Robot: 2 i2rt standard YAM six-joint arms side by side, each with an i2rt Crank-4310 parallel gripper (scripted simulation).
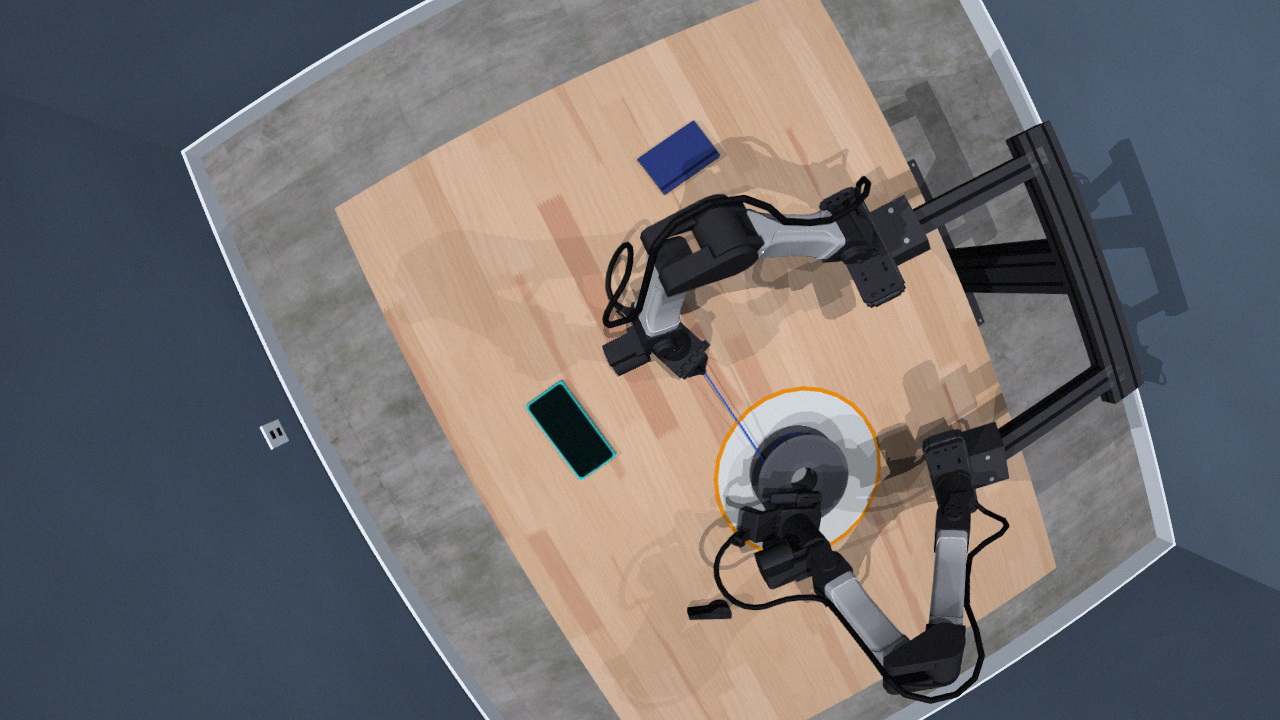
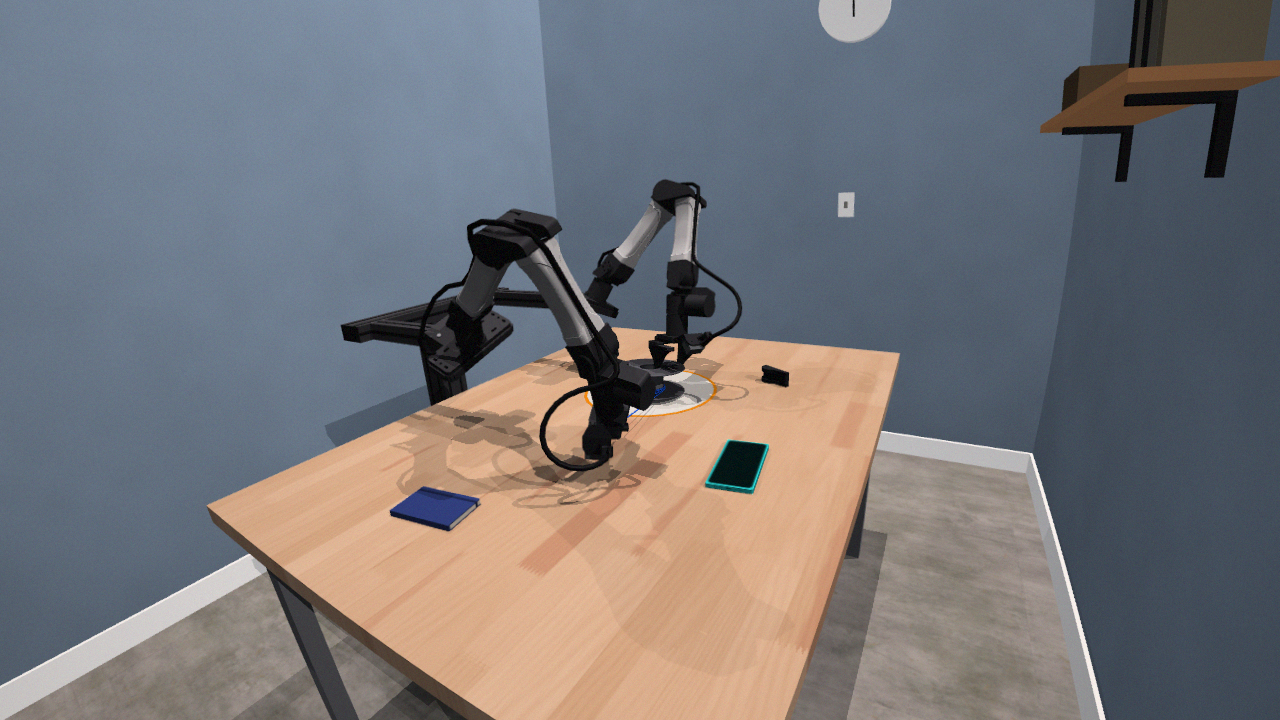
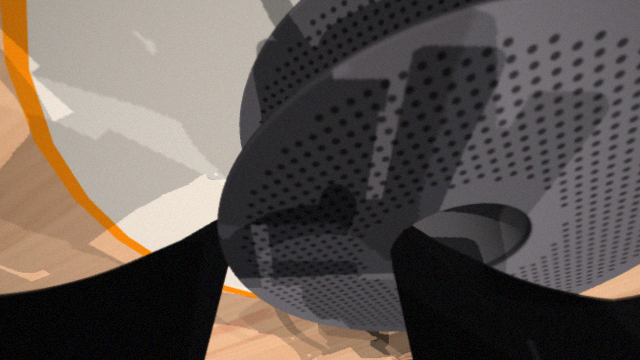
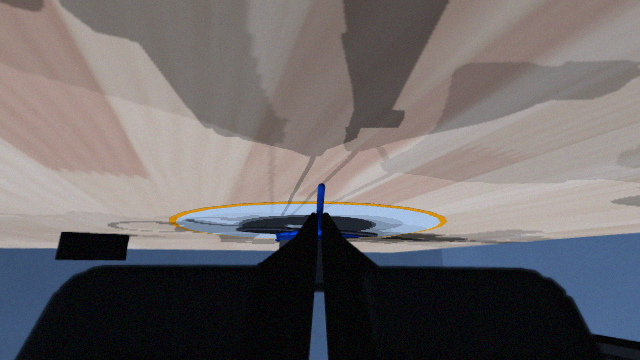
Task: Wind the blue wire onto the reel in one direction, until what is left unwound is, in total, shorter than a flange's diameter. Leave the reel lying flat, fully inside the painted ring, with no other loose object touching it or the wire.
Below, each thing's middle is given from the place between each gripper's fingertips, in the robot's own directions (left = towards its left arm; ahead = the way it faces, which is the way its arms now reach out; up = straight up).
Now: left hand (image 1: 799,505) 5 cm to the left of the dark grey reel (image 1: 830,476), 3 cm past it and 2 cm above it. Also, from my left hand: orange painted ring (image 4: 172,220) (6 cm below, 4 cm to the right, 4 cm behind); then black clip-like object (image 4: 72,246) (25 cm ahead, 14 cm to the left, 4 cm below).
I see the dark grey reel 28 cm to the left of my right hand (image 1: 702,371) and 9 cm behind it. Also, from my right hand: orange painted ring 29 cm to the left, 10 cm behind, 4 cm below; then black clip-like object 47 cm to the left, 19 cm ahead, 2 cm below.
